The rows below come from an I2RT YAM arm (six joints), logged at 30 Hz.
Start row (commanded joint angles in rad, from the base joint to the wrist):
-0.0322 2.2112 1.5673 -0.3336 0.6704 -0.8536
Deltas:
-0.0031 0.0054 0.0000 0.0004 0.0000 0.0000
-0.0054 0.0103 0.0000 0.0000 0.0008 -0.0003
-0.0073 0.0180 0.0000 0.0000 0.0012 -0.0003
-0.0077 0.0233 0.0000 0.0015 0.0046 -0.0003
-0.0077 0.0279 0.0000 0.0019 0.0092 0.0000
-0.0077 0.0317 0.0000 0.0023 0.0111 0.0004
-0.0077 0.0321 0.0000 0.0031 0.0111 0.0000
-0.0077 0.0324 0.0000 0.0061 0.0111 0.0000
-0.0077 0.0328 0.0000 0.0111 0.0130 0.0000
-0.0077 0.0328 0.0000 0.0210 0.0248 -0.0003
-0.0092 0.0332 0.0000 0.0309 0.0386 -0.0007
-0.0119 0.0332 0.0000 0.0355 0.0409 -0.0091
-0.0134 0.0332 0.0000 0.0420 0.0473 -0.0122
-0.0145 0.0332 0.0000 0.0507 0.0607 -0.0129
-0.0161 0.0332 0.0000 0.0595 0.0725 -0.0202
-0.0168 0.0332 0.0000 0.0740 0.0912 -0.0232
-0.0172 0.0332 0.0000 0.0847 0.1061 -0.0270
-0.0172 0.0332 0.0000 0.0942 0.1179 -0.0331
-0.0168 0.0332 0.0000 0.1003 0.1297 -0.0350
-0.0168 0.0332 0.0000 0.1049 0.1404 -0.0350
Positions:
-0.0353 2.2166 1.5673 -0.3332 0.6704 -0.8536
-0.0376 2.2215 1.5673 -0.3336 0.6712 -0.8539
-0.0395 2.2292 1.5673 -0.3336 0.6716 -0.8539
-0.0399 2.2345 1.5673 -0.3321 0.6750 -0.8539
-0.0399 2.2391 1.5673 -0.3317 0.6796 -0.8536
-0.0399 2.2429 1.5673 -0.3313 0.6815 -0.8532
-0.0399 2.2433 1.5673 -0.3305 0.6815 -0.8536
-0.0399 2.2436 1.5673 -0.3275 0.6815 -0.8536
-0.0399 2.2440 1.5673 -0.3225 0.6834 -0.8536
-0.0399 2.2440 1.5673 -0.3126 0.6952 -0.8539
-0.0414 2.2444 1.5673 -0.3027 0.7090 -0.8543
-0.0441 2.2444 1.5673 -0.2981 0.7113 -0.8627
-0.0456 2.2444 1.5673 -0.2916 0.7177 -0.8658
-0.0467 2.2444 1.5673 -0.2829 0.7311 -0.8665
-0.0483 2.2444 1.5673 -0.2741 0.7429 -0.8738
-0.0490 2.2444 1.5673 -0.2596 0.7616 -0.8768
-0.0494 2.2444 1.5673 -0.2489 0.7765 -0.8806
-0.0494 2.2444 1.5673 -0.2394 0.7883 -0.8867
-0.0490 2.2444 1.5673 -0.2333 0.8001 -0.8886
-0.0490 2.2444 1.5673 -0.2287 0.8108 -0.8886

